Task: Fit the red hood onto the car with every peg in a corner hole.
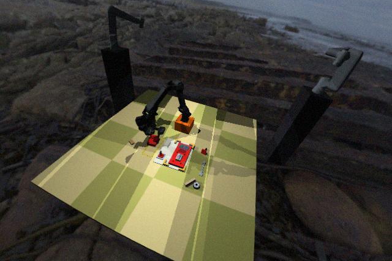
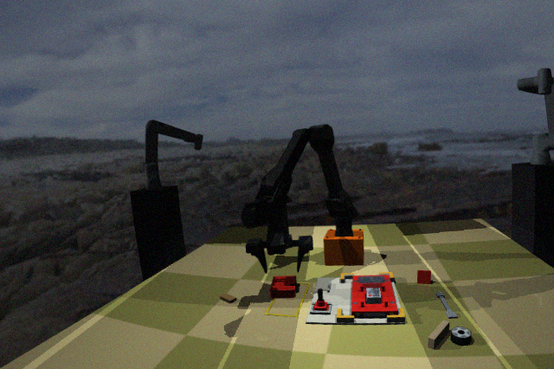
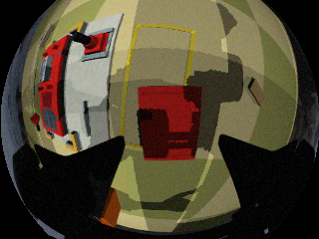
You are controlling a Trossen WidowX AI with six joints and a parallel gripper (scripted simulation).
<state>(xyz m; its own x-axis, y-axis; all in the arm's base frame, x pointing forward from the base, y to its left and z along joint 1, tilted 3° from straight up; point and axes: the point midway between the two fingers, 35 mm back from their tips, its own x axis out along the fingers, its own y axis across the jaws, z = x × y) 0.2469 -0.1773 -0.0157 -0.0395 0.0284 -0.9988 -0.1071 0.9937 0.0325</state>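
The red hood lies 4 cm below my gripper tip. The rest, counted from my gripper tip: grey engine block (25 cm to the left, 9 cm ahead, 3 cm below); red upright piece (11 cm to the left, 11 cm ahead, 2 cm below); tan block (15 cm to the right, 7 cm ahead, 5 cm below).
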